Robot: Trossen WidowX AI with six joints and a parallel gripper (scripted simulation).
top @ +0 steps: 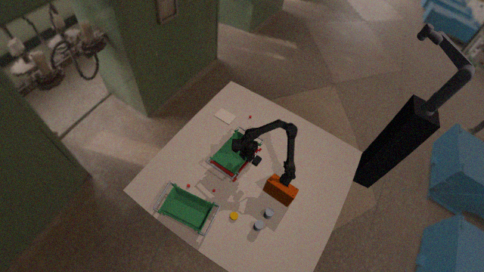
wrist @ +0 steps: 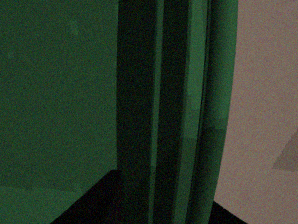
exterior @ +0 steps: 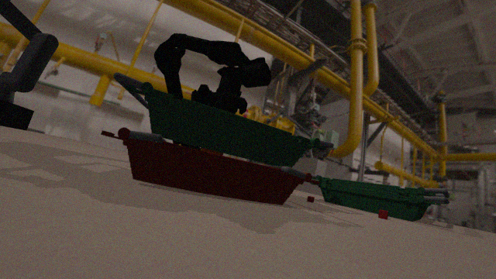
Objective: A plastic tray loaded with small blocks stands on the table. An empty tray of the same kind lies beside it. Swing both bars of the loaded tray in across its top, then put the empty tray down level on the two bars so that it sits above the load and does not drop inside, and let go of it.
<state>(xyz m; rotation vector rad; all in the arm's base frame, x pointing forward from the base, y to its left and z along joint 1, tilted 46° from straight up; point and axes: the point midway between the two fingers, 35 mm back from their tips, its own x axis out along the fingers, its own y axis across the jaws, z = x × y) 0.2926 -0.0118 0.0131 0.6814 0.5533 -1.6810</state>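
Now: gripper tip 80 mm short of the green tray, 30 mm below it and 10 mm to the left of it. Also, from my gripper tip: yellow disc 350 mm to the left, 100 mm behind, 80 mm below; then white card 330 mm ahead, 320 mm to the right, 90 mm below.
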